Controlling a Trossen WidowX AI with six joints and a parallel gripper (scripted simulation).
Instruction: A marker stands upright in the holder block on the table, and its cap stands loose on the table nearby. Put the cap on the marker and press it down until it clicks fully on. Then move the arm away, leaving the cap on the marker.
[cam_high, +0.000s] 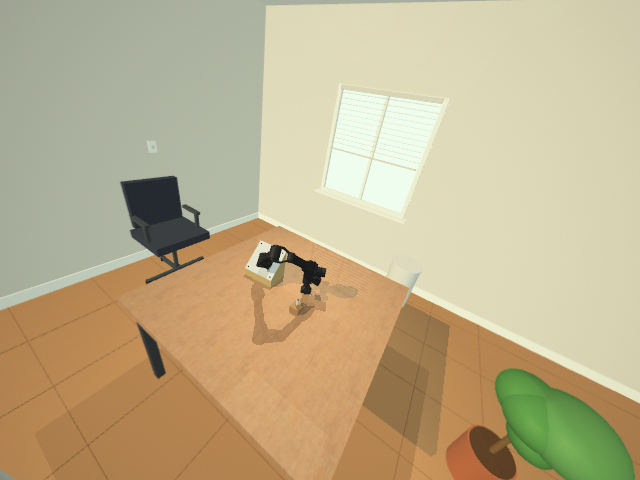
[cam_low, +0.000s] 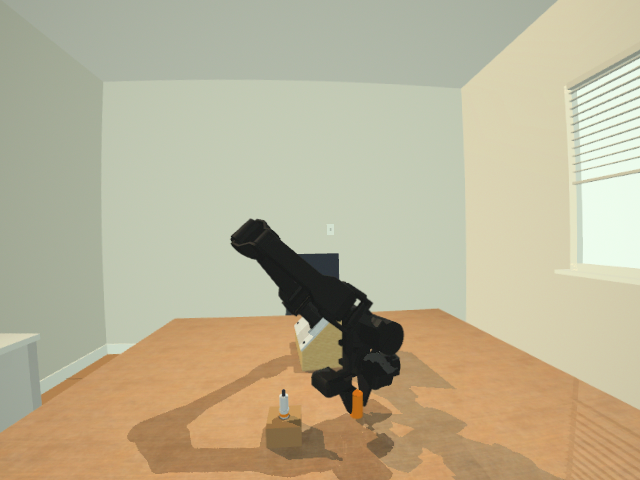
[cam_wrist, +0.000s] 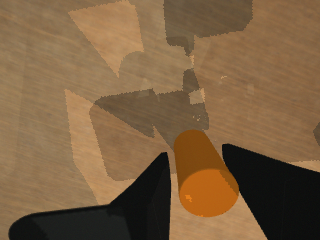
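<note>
My gripper tip is now 150 mm to the left of the holder block, 30 mm short of it and 10 mm below it. Also, from my gripper tip: orange cap: 10 mm above.
</note>
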